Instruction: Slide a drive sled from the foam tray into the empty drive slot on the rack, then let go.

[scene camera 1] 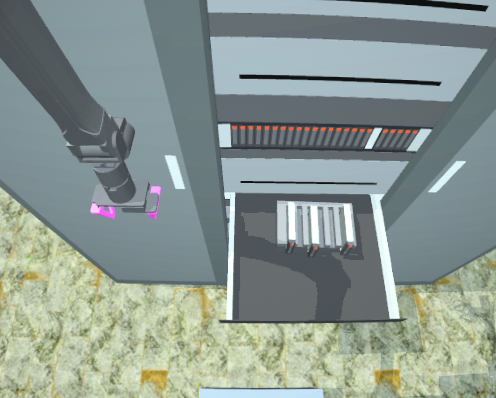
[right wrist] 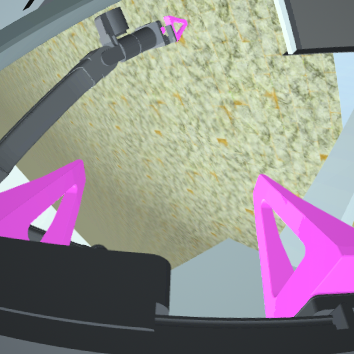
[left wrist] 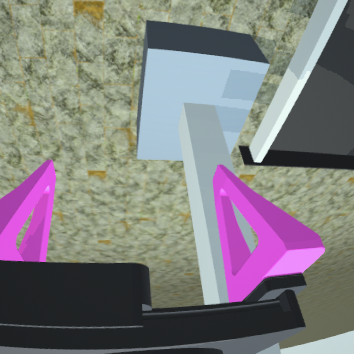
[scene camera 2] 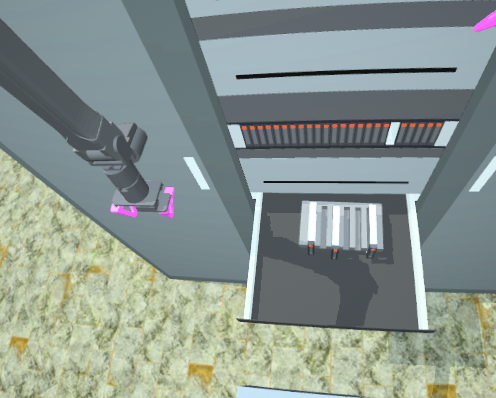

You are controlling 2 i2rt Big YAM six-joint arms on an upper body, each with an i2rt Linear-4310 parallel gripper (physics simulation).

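Places are measured from the left arm's base along level axes (x ahead, y left, z up), in millimetres.
Pixels of known places: left gripper, between the fingertips: (scene camera 1: 134, 216) (right wrist: 174, 25) (left wrist: 136, 169) (scene camera 2: 153, 215); right gripper, between the fingertips: (scene camera 1: 481, 17) (right wrist: 170, 175).
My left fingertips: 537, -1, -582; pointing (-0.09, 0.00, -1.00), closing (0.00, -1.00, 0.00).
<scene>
Ahead of a thing's pixels: the offset from my left fingertips to its top centre, as dx, dy, dz. "pt": to the spot under its first point.
The foam tray {pt +53, -354, -164} (scene camera 1: 281, 225) (scene camera 2: 304, 230) sits at the back of the open drawer {pt -54, -643, -188} (scene camera 1: 386, 265) (scene camera 2: 418, 270). Three bright drive sleds stand in it; the leftmost drive sled {+38, -375, -108} (scene camera 1: 291, 220) (scene camera 2: 312, 220) has an orange-tipped front end. The drive row {+174, -364, +136} (scene camera 1: 300, 138) (scene camera 2: 315, 135) runs across the rack above the drawer; I cannot tell which slot is empty. My left gripper (scene camera 1: 130, 216) (scene camera 2: 151, 215) (left wrist: 136, 169) is open and empty, in front of the grey panel at the picture's left of the drawer, away from the tray. My right gripper (right wrist: 170, 175) is open and empty.
A grey panel (scene camera 1: 174, 240) flanks the drawer on the picture's left. A light blue block (left wrist: 170, 90) and a pale grey beam (left wrist: 202, 200) show below the left gripper. A magenta tip (scene camera 2: 487, 20) pokes in at the top right. My left arm (right wrist: 95, 65) crosses the right wrist view.
</scene>
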